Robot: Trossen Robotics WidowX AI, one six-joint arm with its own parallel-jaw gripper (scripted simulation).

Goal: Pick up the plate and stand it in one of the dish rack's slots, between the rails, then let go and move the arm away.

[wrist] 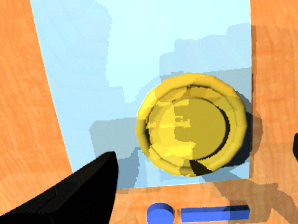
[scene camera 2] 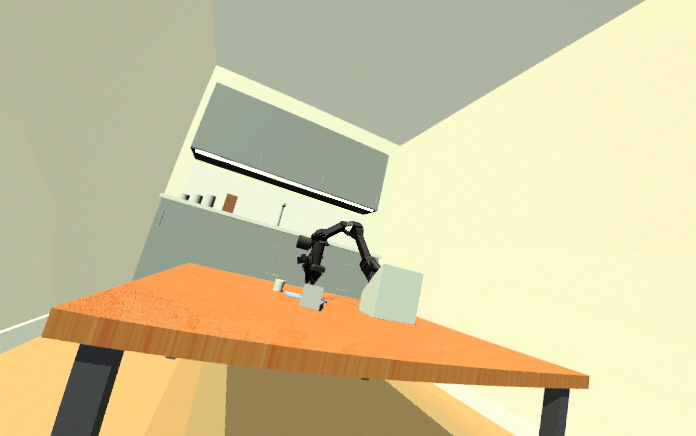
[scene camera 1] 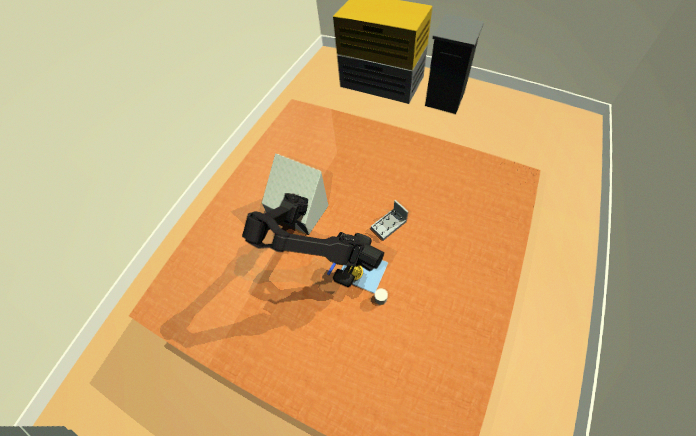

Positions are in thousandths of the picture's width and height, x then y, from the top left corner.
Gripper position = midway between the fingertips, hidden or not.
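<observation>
Nothing is held by my gripper (wrist: 690, 681), which is open. There is a grey dish rack (scene camera 1: 571, 499) in the scene, though in the wrist view the rack is out of frame. I also see a yellow plate (wrist: 639, 560), and a light blue mat (wrist: 337, 301) is here as well.
</observation>
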